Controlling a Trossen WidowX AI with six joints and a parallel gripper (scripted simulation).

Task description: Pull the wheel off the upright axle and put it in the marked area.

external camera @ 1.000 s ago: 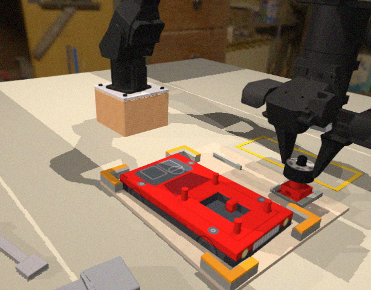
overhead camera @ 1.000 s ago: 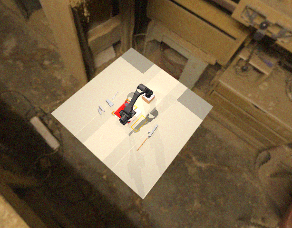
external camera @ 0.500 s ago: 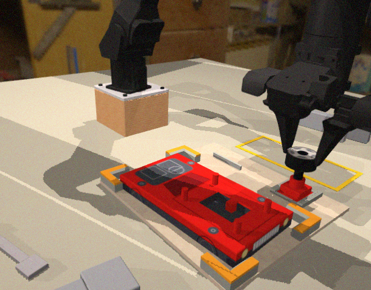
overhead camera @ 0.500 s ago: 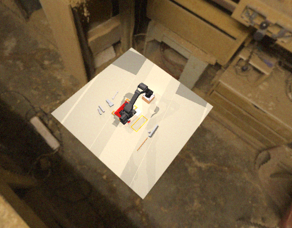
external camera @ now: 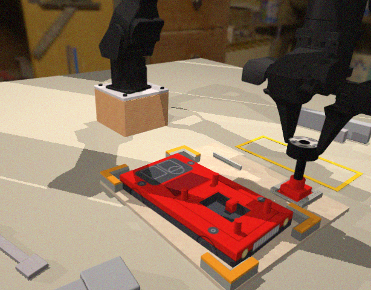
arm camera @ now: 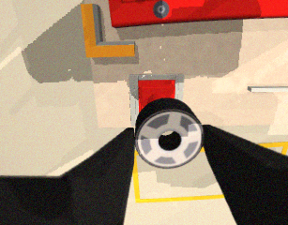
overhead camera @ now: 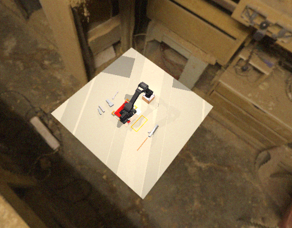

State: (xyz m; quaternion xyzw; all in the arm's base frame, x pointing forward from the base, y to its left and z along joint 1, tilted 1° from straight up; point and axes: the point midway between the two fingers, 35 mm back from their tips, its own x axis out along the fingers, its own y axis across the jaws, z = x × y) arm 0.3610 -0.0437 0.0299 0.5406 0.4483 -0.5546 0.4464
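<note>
The black axle lies 40 mm below my gripper tip. Also, from my gripper tip: wheel: right at my gripper tip.
</note>
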